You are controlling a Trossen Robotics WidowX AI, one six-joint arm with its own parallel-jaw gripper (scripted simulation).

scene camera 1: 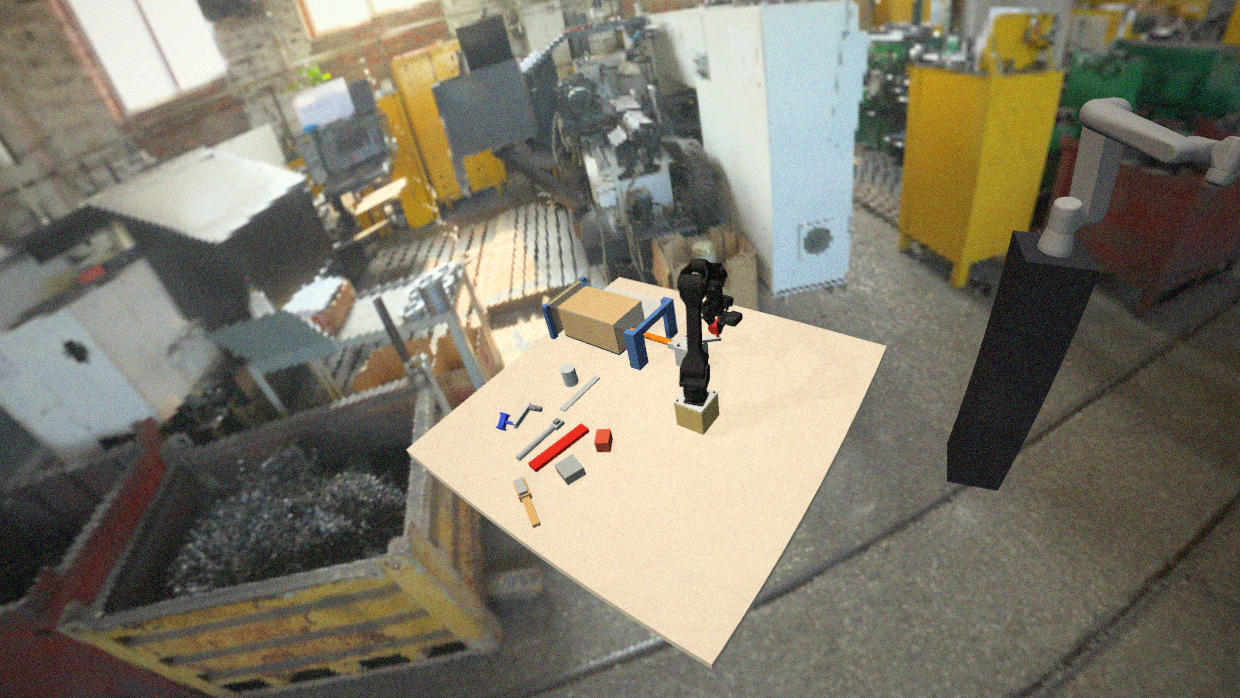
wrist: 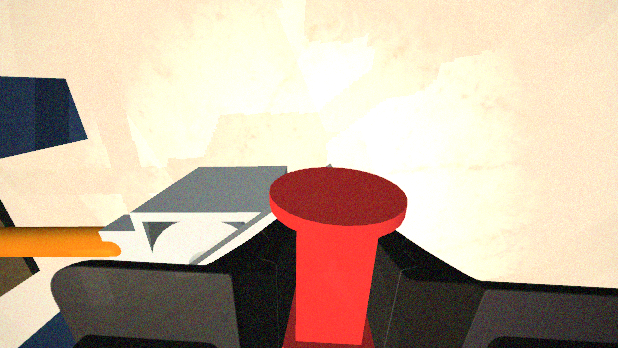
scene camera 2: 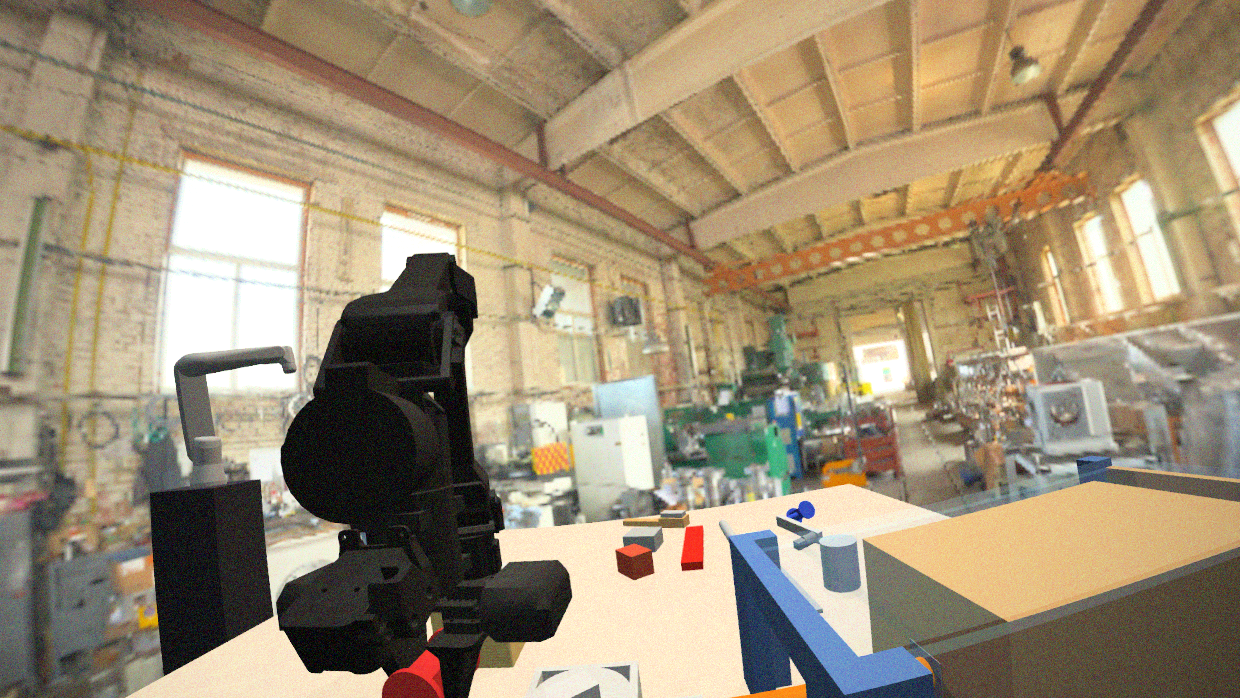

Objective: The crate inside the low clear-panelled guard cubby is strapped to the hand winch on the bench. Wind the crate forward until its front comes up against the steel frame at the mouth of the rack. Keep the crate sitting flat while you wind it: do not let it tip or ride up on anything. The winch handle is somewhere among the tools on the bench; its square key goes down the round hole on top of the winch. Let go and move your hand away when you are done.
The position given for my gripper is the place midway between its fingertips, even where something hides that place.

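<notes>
Through scene camera 1 I see my gripper (scene camera 1: 717, 332) and a red bar (scene camera 1: 575, 435). Scene camera 2 gives me the bar (scene camera 2: 692, 557) again, and with it a red cube (scene camera 2: 634, 561) and a grey block (scene camera 2: 651, 538). In the wrist view there is a red knob (wrist: 339, 213), and my gripper (wrist: 328, 212) is there too. The red bar is out of frame in the wrist view, and the grey block is also out of frame in the wrist view.
</notes>
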